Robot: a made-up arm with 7 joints.
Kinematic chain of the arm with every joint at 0, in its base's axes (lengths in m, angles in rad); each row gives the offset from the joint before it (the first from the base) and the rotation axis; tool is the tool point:
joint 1: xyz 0 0 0.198 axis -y
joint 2: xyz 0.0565 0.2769 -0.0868 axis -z
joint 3: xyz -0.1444 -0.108 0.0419 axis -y
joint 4: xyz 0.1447 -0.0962 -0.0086 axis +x
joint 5: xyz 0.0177 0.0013 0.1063 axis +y
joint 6: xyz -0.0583 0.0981 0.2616 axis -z
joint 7: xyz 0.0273 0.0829 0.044 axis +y
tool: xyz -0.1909 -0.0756 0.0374
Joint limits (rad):
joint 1: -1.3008..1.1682
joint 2: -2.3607..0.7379
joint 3: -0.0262..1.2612
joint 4: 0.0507..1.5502
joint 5: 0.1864..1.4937
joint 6: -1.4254..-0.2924
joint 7: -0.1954..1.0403
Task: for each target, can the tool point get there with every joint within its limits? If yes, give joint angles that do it. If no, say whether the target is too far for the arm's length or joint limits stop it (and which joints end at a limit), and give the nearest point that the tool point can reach.
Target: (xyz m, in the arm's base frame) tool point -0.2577 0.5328 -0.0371
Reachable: no: joint limits stop it (at a limit: joint 2, joint 4, joint 5, joint 6, joint 7) | nearest point -0.3552 0.5179 -0.1260 | short by 0.133 m
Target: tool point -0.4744 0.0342 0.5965
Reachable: yes | joints 0.8155 0.1172 0.6785 0.1941 0.9093 -1.0918 0.8806
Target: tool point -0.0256 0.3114 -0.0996
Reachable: no: joint limits stop it (at a limit: joint 1, joint 3, joint 4, joint 5, joint 6, joint 7) | nearest point 0.0328 0.3574 -0.3929 | short by 0.303 m
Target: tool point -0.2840 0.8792 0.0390
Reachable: no: joint limits stop it (at a limit: joint 1, joint 2, joint 3, joint 5, joint 6, joint 7) | nearest point -0.2339 0.7789 0.1275 | short by 0.143 m
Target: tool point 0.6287 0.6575 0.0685
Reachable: yes | joints -0.8216 -1.8805 0.2830 0.9906 1.0551 -0.4106 0.5853
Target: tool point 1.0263 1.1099 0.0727
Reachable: no: too far | nearest point 0.7134 0.7800 0.1109 | short by 0.456 m
